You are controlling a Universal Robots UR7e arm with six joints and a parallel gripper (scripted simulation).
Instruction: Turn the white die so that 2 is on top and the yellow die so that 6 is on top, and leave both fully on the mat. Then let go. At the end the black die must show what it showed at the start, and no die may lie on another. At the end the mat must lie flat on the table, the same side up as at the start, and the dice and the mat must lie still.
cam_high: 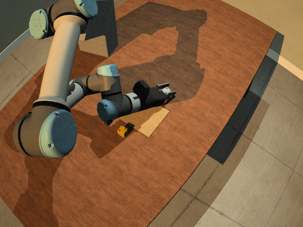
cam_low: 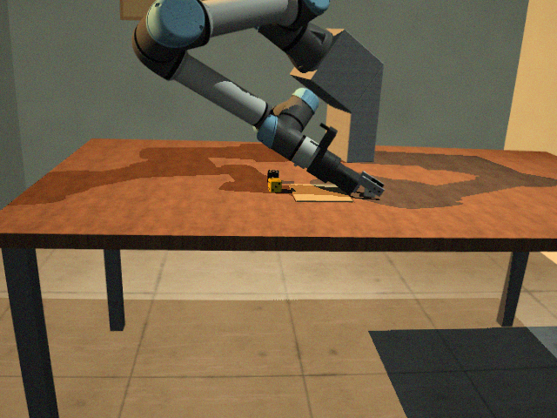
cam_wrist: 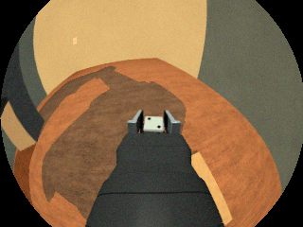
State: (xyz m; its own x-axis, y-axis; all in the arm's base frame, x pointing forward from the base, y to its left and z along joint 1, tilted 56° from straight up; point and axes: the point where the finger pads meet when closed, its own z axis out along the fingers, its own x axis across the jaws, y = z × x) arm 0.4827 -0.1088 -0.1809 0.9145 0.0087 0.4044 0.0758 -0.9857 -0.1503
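Now: hand 10 mm to the left of the white die and 10 mm above it. From my hand the other things lie so: yellow die: 250 mm to the right, 50 mm behind, 10 mm below; tan mat: 140 mm to the right, 20 mm below, 20 mm behind; black die: 250 mm to the right, 130 mm behind, 10 mm below.
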